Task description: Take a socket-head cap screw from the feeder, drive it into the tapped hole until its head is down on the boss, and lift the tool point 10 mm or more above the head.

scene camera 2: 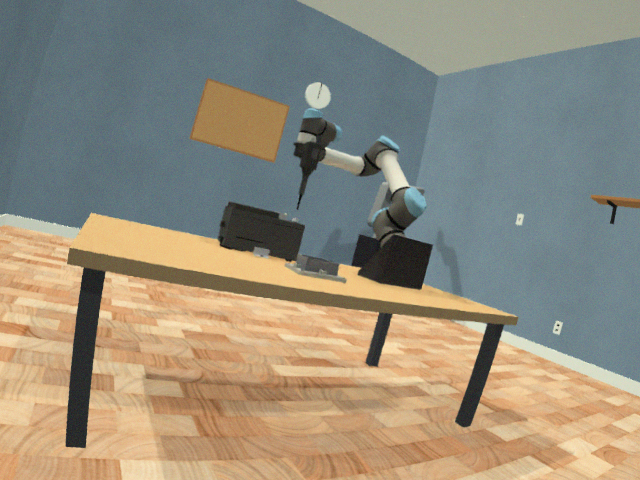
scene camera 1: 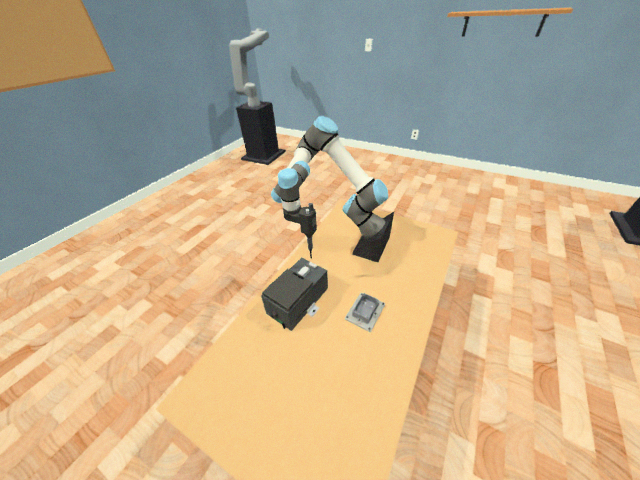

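The black screw feeder stands on the table, with small light-coloured parts on its top at the end nearer the robot base. My screwdriver's tip points down and stands a little above that end of the feeder, apart from it in the scene camera 2 view. Whether a screw is on the tip is too small to tell. A grey workpiece on a flat light plate lies beside the feeder, apart from it. Its bosses and tapped hole are too small to make out clearly.
The robot's dark base block stands on the table behind the workpiece. A small light bracket sits at the feeder's side facing the workpiece. A grey arm on a black pedestal stands on the floor by the wall.
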